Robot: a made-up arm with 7 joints.
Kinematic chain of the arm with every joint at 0, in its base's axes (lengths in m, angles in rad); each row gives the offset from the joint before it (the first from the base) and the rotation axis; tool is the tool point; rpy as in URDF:
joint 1: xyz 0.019 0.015 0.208 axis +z
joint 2: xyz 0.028 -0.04 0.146 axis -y
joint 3: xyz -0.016 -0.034 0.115 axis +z
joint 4: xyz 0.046 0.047 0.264 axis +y
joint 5: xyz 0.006 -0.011 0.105 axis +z
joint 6: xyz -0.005 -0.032 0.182 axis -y
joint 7: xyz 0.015 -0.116 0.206 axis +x
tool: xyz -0.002 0.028 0.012 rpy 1.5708 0 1.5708
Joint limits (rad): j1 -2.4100..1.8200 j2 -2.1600..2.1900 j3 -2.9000..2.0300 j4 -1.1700..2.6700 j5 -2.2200..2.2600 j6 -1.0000..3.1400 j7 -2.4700..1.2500
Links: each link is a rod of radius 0.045 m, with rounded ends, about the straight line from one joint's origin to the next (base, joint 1, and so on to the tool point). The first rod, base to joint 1, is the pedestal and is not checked.
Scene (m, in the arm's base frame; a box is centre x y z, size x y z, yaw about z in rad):
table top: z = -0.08
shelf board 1: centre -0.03 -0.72 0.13 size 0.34 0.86 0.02 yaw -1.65
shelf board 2: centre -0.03 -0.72 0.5 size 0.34 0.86 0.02 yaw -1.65
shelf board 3: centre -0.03 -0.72 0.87 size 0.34 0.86 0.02 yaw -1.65
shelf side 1: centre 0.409 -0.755 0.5 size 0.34 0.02 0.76 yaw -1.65
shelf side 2: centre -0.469 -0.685 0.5 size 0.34 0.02 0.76 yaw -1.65
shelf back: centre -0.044 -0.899 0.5 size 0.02 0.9 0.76 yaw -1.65
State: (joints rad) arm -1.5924 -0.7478 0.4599 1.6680 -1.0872 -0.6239 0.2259
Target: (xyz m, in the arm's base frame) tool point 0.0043 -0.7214 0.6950
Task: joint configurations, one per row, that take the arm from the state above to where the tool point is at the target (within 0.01 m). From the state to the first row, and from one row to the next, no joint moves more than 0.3 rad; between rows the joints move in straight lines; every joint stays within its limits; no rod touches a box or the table.
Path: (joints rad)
1: -1.5798 -0.6066 0.5633 1.9115 -0.9617 -0.7395 0.1954
2: -1.5673 -0.4654 0.6667 2.1550 -0.8362 -0.8551 0.1649
3: -1.5889 -0.2525 0.6535 2.0335 -0.8582 -0.8819 0.1717
4: -1.6106 -0.0396 0.6404 1.9120 -0.8802 -0.9086 0.1784
5: -1.6323 0.1733 0.6272 1.7905 -0.9022 -0.9354 0.1852
6: -1.6212 -0.0577 0.5487 1.5774 -1.0145 -0.7711 0.2175
7: -1.6101 -0.2888 0.4702 1.3643 -1.1269 -0.6068 0.2497
8: -1.5991 -0.5199 0.3917 1.1511 -1.2393 -0.4426 0.2820

